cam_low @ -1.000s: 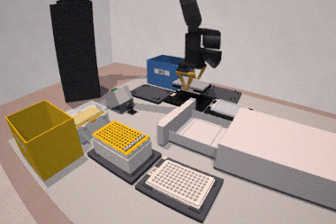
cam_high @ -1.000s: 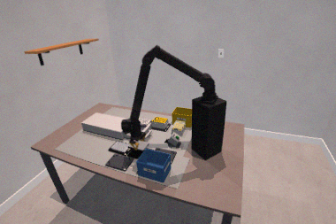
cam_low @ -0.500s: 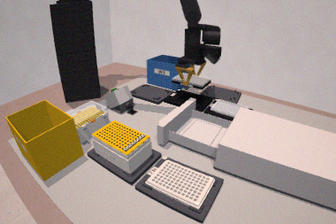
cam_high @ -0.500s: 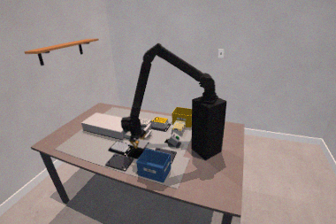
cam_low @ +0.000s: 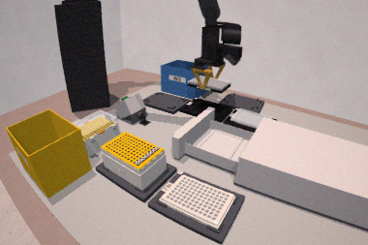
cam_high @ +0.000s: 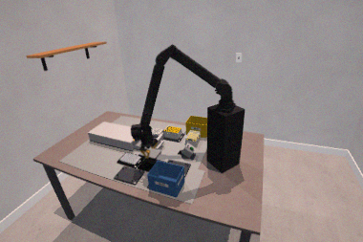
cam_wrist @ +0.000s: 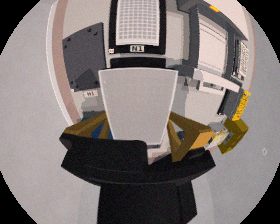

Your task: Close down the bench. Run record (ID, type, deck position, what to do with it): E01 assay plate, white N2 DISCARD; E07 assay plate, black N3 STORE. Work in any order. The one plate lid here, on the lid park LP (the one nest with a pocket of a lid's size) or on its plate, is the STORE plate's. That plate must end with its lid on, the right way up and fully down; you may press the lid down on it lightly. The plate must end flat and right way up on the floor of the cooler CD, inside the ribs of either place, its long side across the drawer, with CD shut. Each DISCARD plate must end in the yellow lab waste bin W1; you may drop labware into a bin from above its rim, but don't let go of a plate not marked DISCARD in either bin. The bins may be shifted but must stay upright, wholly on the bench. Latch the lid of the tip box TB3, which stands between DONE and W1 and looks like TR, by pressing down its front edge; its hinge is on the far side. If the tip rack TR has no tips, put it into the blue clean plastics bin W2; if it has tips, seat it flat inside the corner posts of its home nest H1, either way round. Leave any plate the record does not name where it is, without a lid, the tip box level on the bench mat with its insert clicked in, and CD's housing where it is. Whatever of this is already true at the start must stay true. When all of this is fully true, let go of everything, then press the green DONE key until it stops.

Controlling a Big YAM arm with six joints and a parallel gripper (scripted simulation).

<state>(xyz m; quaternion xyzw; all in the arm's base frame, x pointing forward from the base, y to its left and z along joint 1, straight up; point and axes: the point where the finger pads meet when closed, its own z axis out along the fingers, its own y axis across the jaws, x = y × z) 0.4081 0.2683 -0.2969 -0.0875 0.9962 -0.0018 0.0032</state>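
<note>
Now: hand 20 cm short of the cooler drawer, 16 cm to the left of it and 8 cm above it. The rest, counted from my hand: black slab: 10 cm below; plate lid: 1 cm above; black plate: right at my hand.
</note>
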